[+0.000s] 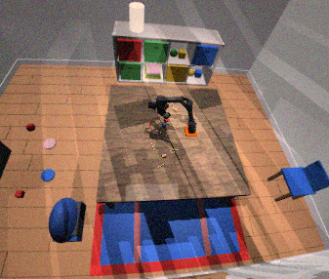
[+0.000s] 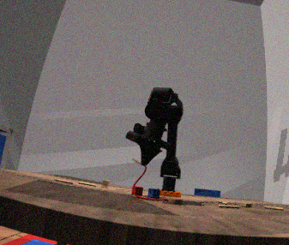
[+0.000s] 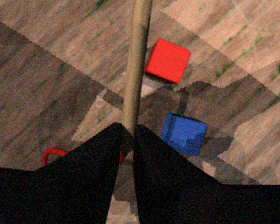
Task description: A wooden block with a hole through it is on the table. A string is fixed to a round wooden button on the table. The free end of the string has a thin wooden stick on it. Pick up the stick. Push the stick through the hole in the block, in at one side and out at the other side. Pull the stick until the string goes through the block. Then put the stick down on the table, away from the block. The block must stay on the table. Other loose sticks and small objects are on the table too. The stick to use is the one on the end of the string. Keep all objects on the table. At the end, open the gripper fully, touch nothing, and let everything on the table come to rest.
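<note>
Now: gripper tip 30 mm past the blue block, 50 mm to the right of it and 90 mm above it. Also, from my gripper tip: tan wooden cylinder (160 mm behind, 160 mm to the right, 90 mm below); thin pale wooden stick (10 mm behind, 10 mm to the right, 10 mm above); red block (60 mm behind, 10 mm to the right, 90 mm below).
</note>
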